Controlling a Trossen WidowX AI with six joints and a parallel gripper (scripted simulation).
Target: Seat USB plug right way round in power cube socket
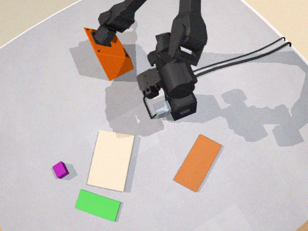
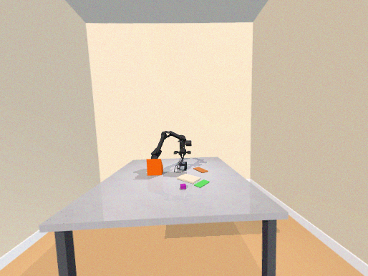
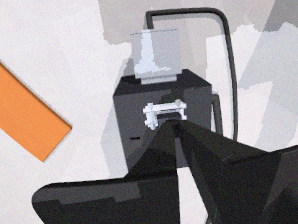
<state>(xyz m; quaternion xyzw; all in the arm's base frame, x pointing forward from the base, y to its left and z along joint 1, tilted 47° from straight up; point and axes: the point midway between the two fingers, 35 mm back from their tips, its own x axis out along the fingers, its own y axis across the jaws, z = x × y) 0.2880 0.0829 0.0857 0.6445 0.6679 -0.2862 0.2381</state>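
Now: the white-framed socket 1 cm to the left of my gripper tip and 4 cm below it. Also, from my gripper tip: dark USB plug (2 cm below); orange plastic piece (19 cm ahead, 1 cm to the right, 11 cm below); cream slab (7 cm ahead, 25 cm to the right, 10 cm below).
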